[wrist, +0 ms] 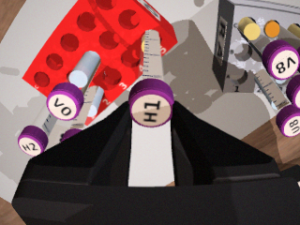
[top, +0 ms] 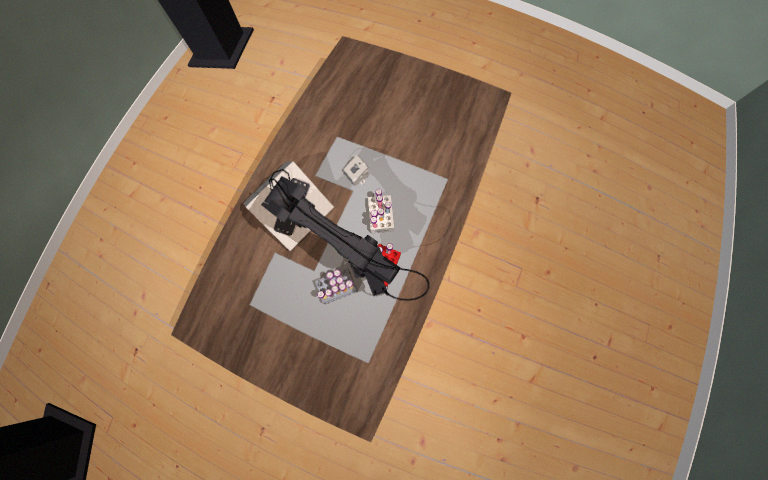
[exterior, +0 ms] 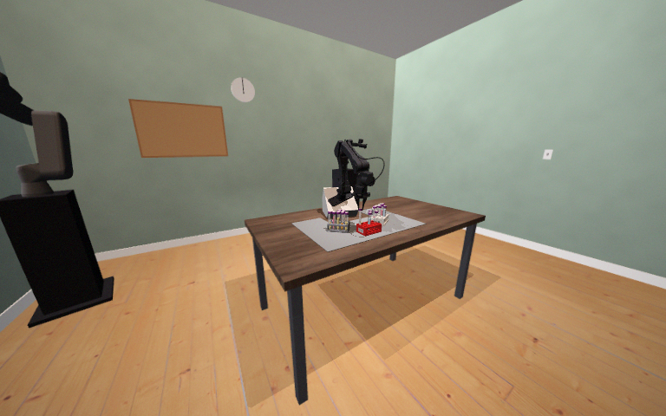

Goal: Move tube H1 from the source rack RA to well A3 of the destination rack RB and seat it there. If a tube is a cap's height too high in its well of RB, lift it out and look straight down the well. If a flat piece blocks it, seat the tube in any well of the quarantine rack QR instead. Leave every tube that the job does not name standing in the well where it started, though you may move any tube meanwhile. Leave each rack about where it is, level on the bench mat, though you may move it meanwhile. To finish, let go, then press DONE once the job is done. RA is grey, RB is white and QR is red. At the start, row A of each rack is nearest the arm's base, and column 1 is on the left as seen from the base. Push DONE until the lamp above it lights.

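The tube H1 lies 1 cm ahead of my hand, 1 cm to the right of it and 6 cm below it. Round my hand: red rack QR: 4 cm ahead, 4 cm to the left, 12 cm below; grey rack RA: 11 cm behind, 7 cm to the right, 12 cm below; white rack RB: 1 cm behind, 23 cm to the left, 12 cm below.
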